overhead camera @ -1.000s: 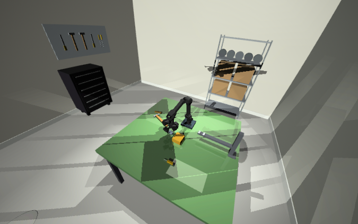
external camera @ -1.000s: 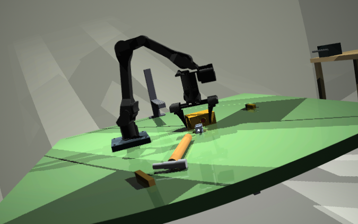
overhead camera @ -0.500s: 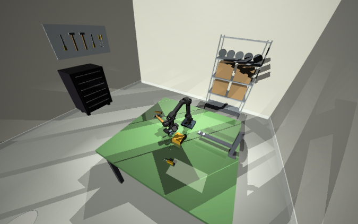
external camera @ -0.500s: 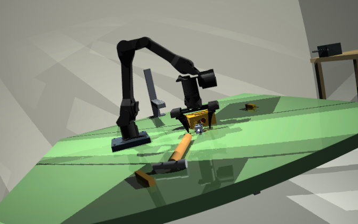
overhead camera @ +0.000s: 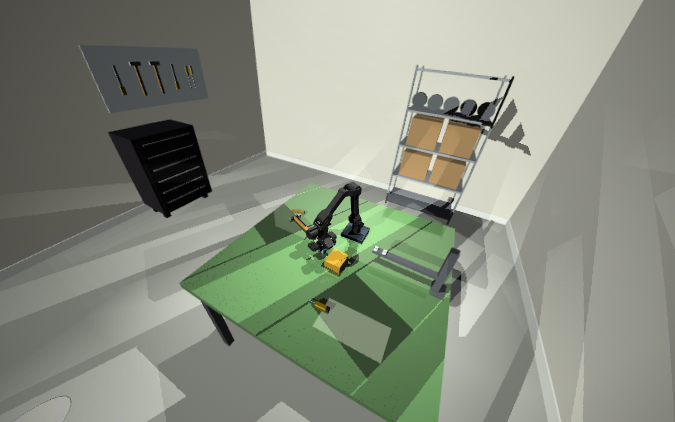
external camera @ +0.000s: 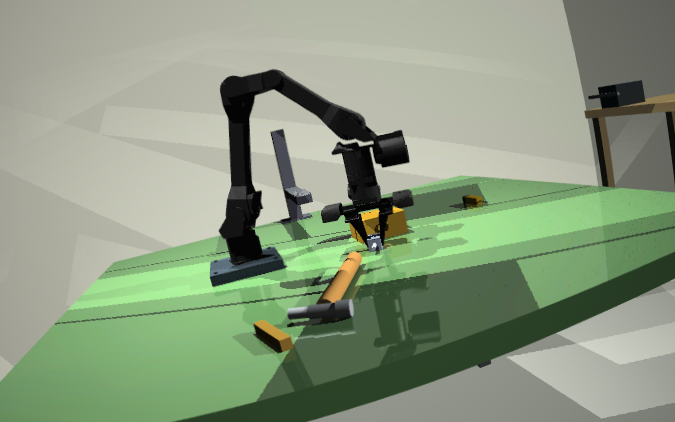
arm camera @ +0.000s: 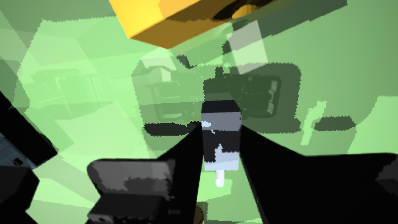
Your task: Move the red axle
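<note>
Right now my gripper tip is 7 cm short of the orange beam, 11 cm to the right of it and 2 cm below it. Round my gripper tip: small wooden block (33 cm behind, 30 cm to the right); small grey block (1 cm behind, 2 cm to the right, 1 cm above); screwdriver (36 cm ahead, 10 cm to the left, 1 cm above).
</note>
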